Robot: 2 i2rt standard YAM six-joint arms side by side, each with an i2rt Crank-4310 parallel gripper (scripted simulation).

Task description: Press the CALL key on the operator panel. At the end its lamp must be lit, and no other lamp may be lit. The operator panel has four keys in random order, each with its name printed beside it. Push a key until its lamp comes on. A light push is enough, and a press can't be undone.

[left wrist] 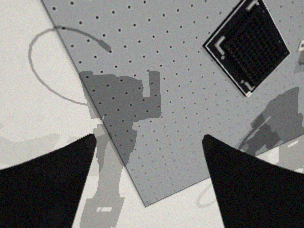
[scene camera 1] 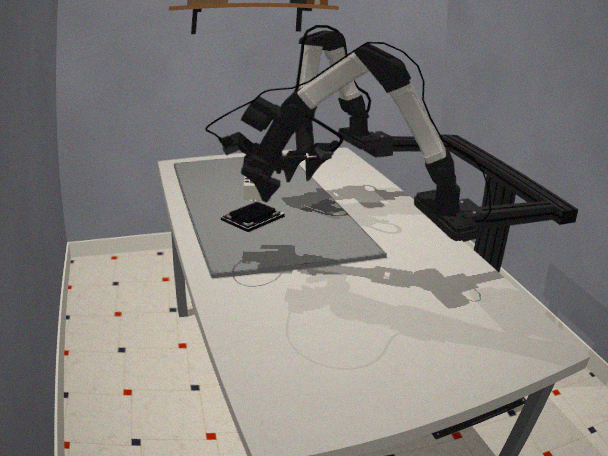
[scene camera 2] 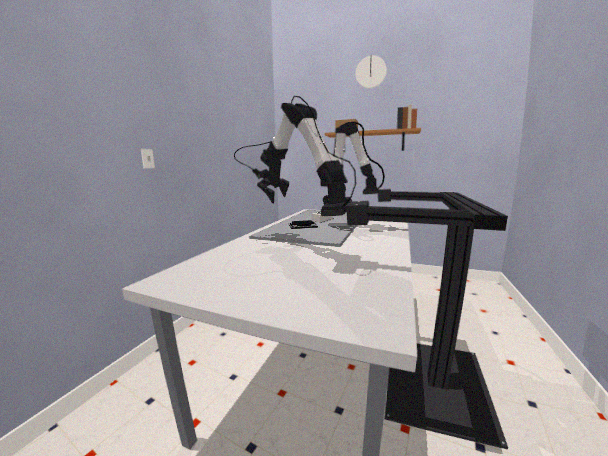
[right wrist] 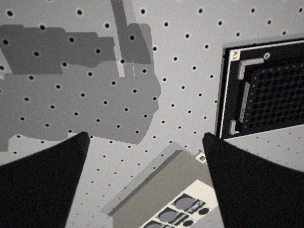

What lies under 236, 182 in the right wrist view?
The right gripper.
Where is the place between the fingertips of the left gripper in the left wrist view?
149, 137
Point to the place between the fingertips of the right gripper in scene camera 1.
298, 181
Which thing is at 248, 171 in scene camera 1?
The left gripper.
